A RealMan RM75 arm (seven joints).
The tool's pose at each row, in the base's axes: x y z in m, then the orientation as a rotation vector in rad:
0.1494 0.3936 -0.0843 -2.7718 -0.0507 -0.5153
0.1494 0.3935 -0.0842 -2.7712 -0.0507 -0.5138
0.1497 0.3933 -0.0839 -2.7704 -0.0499 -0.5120
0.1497 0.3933 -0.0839 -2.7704 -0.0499 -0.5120
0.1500 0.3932 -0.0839 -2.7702 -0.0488 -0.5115
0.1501 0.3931 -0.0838 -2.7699 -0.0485 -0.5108
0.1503 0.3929 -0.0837 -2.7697 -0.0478 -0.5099
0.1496 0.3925 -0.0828 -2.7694 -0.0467 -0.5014
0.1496 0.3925 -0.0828 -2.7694 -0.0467 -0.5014
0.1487 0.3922 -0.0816 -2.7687 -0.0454 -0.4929
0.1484 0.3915 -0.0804 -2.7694 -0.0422 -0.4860
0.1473 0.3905 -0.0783 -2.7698 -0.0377 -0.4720
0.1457 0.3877 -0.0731 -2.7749 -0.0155 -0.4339
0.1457 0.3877 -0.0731 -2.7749 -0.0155 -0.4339
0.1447 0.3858 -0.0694 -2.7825 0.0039 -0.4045
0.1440 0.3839 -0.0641 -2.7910 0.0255 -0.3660
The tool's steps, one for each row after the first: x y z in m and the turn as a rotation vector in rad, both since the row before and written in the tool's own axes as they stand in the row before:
0.0000 0.0001 -0.0001 0.0008 -0.0009 0.0003
0.0004 0.0001 -0.0002 0.0010 -0.0010 0.0009
0.0000 0.0000 0.0000 0.0000 0.0000 0.0000
0.0003 0.0001 0.0001 0.0002 -0.0002 0.0009
0.0001 0.0001 -0.0001 0.0004 -0.0004 0.0003
0.0002 0.0002 -0.0001 0.0003 -0.0005 0.0006
-0.0003 0.0000 -0.0012 0.0016 -0.0056 0.0020
0.0000 0.0000 0.0000 0.0000 0.0000 0.0000
-0.0004 -0.0002 -0.0015 0.0019 -0.0055 0.0022
0.0001 0.0003 -0.0014 0.0001 -0.0044 0.0031
-0.0003 0.0002 -0.0025 0.0014 -0.0091 0.0050
0.0003 0.0009 -0.0061 -0.0017 -0.0240 0.0198
0.0000 0.0000 0.0000 0.0000 0.0000 0.0000
0.0002 0.0005 -0.0042 -0.0055 -0.0187 0.0163
0.0009 0.0001 -0.0056 -0.0060 -0.0247 0.0188

